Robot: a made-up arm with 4 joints.
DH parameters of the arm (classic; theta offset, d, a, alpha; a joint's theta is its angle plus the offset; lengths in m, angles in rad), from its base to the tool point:
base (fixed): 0.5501 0 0.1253 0
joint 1: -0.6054 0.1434 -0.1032 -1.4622
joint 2: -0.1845 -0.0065 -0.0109 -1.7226
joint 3: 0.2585 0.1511 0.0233 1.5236
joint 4: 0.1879 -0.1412 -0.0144 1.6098
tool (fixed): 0.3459 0.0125 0 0
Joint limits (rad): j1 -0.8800..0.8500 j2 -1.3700..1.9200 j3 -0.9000..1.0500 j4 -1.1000..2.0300
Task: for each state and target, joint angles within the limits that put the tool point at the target. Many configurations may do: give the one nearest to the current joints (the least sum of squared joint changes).
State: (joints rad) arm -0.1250 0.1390 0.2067 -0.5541
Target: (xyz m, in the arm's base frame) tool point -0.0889 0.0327 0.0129
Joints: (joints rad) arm -0.6496 0.1295 -0.0671 -0.3514
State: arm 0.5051 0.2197 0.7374 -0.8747
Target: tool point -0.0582 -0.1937 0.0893
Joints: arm 0.8471 0.7152 1.0459 -1.1000
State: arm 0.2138 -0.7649 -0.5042 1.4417
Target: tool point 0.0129 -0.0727 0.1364
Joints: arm -0.5855 -1.2811 -0.2307 1.5099
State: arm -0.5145 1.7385 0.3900 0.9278
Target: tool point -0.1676 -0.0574 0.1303
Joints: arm 0.1341 0.8935 1.0236 1.5176
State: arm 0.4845 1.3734 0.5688 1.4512
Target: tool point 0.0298 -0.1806 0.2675
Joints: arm 0.8494 1.7517 1.0500 1.9527
